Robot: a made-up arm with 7 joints. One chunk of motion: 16 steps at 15 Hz.
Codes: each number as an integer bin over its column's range. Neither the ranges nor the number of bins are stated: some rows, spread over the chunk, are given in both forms.
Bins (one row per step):
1: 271 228 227 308 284 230 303
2: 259 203 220 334 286 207 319
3: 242 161 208 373 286 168 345
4: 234 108 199 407 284 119 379
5: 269 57 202 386 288 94 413
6: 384 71 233 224 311 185 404
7: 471 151 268 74 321 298 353
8: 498 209 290 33 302 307 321
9: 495 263 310 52 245 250 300
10: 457 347 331 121 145 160 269
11: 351 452 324 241 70 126 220
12: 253 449 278 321 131 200 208
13: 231 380 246 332 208 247 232
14: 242 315 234 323 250 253 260
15: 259 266 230 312 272 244 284
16: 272 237 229 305 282 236 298
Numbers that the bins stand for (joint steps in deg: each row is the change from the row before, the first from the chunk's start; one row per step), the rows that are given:
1: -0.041 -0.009 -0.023 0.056 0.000 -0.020 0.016
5: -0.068 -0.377 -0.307 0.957 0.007 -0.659 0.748
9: 2.984 0.066 0.919 -2.900 -0.068 0.074 -0.004
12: -0.284 0.467 0.555 0.206 -0.269 -0.161 -0.616
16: -0.027 0.010 -0.001 0.022 -0.003 0.008 -0.017
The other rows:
2: -0.203 -0.063 -0.103 0.356 0.004 -0.128 0.123
3: -0.432 -0.153 -0.239 0.807 0.004 -0.311 0.295
4: -0.540 -0.268 -0.341 1.199 0.000 -0.541 0.522
6: 1.485 -0.347 0.045 -0.914 0.048 -0.231 0.688
7: 2.660 -0.175 0.442 -2.646 0.065 0.300 0.349
8: 3.024 -0.050 0.692 -3.119 0.032 0.342 0.136
10: 2.471 0.247 1.157 -2.103 -0.245 -0.349 -0.210
11: 1.040 0.473 1.077 -0.717 -0.377 -0.508 -0.536
13: -0.581 0.318 0.192 0.333 -0.134 0.060 -0.456
14: -0.432 0.178 0.056 0.229 -0.060 0.088 -0.270
15: -0.203 0.073 0.011 0.102 -0.021 0.046 -0.110

